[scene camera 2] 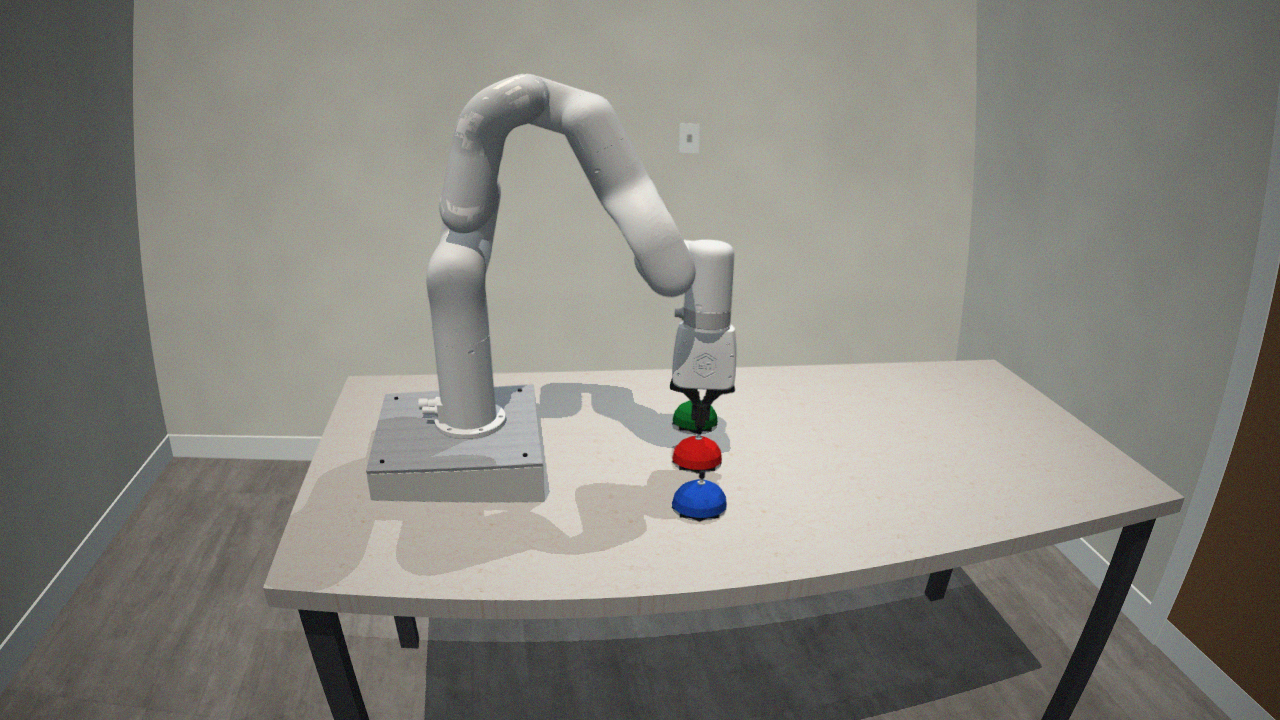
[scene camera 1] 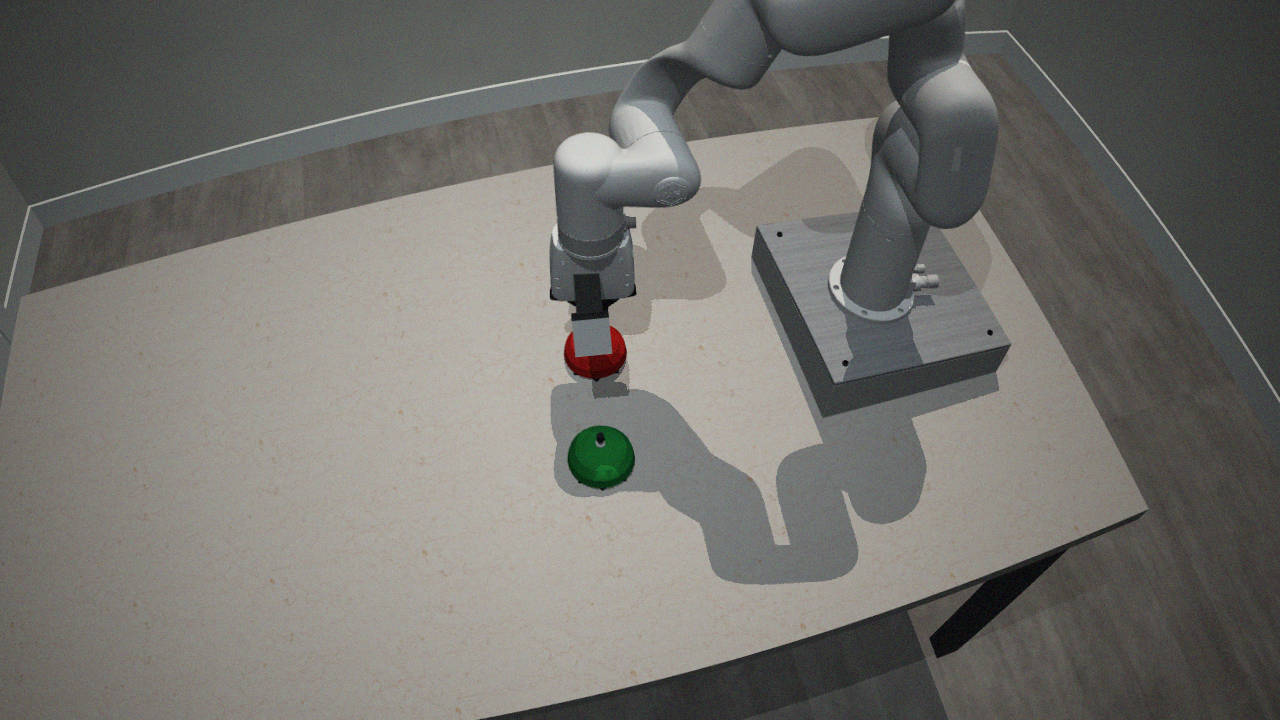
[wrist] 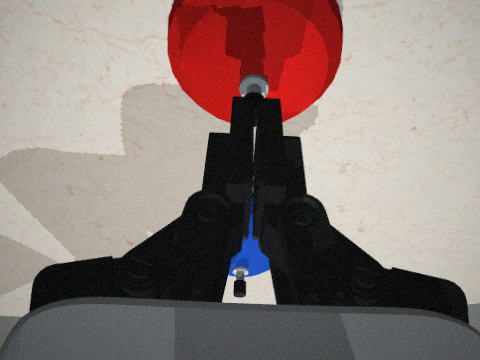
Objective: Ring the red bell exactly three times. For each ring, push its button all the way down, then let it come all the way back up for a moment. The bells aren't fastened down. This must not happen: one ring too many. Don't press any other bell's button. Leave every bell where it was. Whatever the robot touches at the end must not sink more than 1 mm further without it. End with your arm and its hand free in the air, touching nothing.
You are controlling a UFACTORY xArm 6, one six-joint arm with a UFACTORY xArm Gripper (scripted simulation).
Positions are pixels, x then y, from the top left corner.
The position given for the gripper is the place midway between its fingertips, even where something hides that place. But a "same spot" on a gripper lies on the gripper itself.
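The gripper appears in scene camera 2 (699,424) together with a green bell, and a red bell can be seen in scene camera 2 (691,453) as well. The gripper and the green bell appear again in scene camera 1, and the red bell is visible in scene camera 1 (596,367). On the green bell, (scene camera 2: 682,416) and (scene camera 1: 619,431) are the same spot. The gripper is also visible in the wrist view, and the red bell shows in the wrist view (295,58), while the green bell is out of frame in the wrist view. On the gripper, (scene camera 1: 606,303) and (wrist: 185,248) are the same spot.
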